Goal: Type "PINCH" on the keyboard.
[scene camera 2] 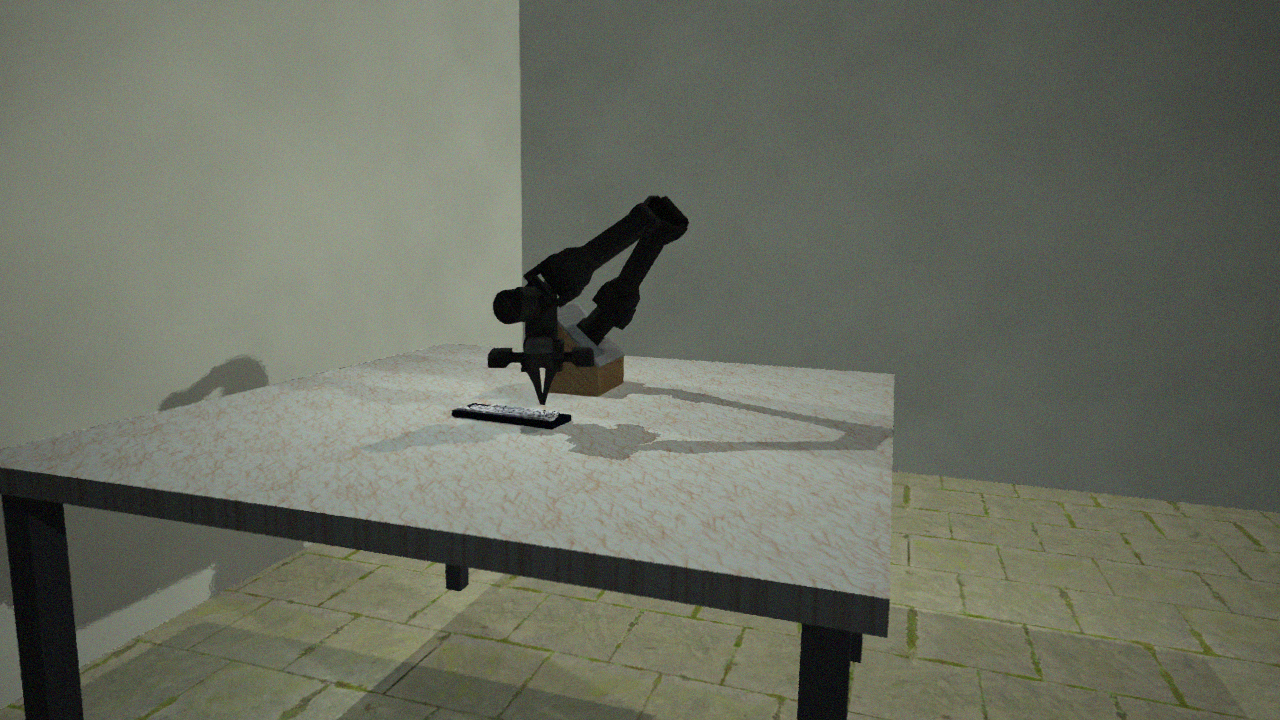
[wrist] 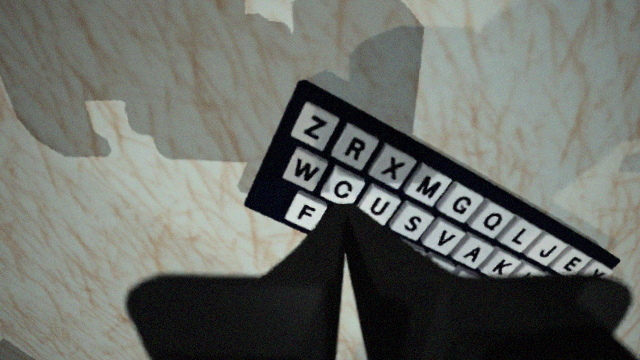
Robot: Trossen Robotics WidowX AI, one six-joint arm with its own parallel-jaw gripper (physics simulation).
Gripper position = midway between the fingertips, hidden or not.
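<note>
A dark keyboard [scene camera 2: 524, 416] shares the scene with the gripper [scene camera 2: 542, 404], and the wrist view shows the gripper [wrist: 343, 213] too.
</note>
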